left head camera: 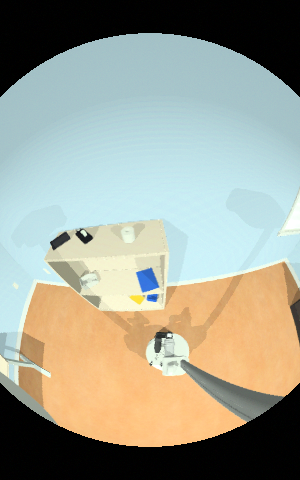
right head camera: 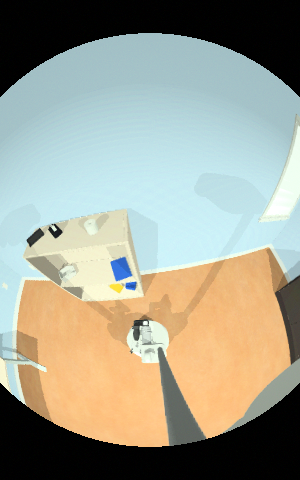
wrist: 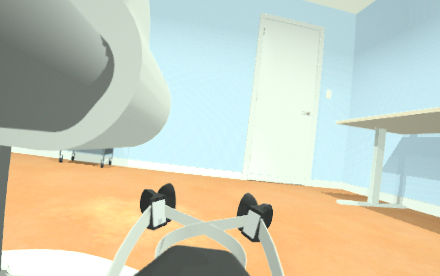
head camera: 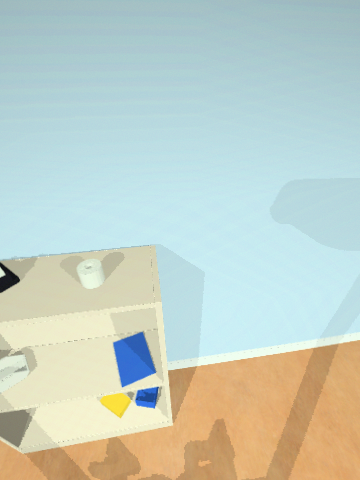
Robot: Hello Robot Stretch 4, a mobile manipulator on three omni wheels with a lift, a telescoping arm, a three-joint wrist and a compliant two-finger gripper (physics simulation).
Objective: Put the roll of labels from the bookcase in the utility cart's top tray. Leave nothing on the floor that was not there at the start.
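Places are measured from the robot's base along level axes (x ahead, y left, z up), in millimetres.
Where they show: gripper, fingertip midpoint: point(left head camera: 155, 366) point(right head camera: 135, 353) point(wrist: 207, 203).
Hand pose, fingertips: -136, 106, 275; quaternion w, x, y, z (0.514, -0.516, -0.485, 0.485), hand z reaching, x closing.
After its pixels a point has its place, as x, y, z.
The white roll of labels point(head camera: 91, 274) {582, 226, 1087} point(left head camera: 128, 234) {585, 228, 1088} point(right head camera: 91, 226) {586, 221, 1086} stands upright on the top board of the beige bookcase point(head camera: 40, 300) {544, 376, 1032} point(left head camera: 107, 247) {548, 353, 1032} point(right head camera: 107, 238) {538, 135, 1032}, toward its right end. My gripper point(wrist: 207, 203) {-136, 106, 275} is open, with its two black fingertips apart and floor showing between them; it is low over the robot's base and away from the bookcase. Part of the utility cart point(wrist: 95, 151) {-2508, -931, 129}, its lower frame and casters, shows at the far left in the wrist view, behind the arm; its top tray is hidden there.
Black items lie left of the roll. A blue item point(head camera: 135, 361) {607, 173, 528}, a whitish item point(head camera: 12, 371) {597, 706, 533}, a yellow item point(head camera: 116, 404) {589, 328, 118} and a blue bin point(head camera: 147, 398) {621, 164, 74} are on the shelves. A table point(wrist: 400, 120) {-1477, 1464, 667} stands right of a white door point(wrist: 285, 100) {-3001, 1097, 1007}. A dark cabinet point(right head camera: 291, 320) {-441, -1971, 182} is at the right.
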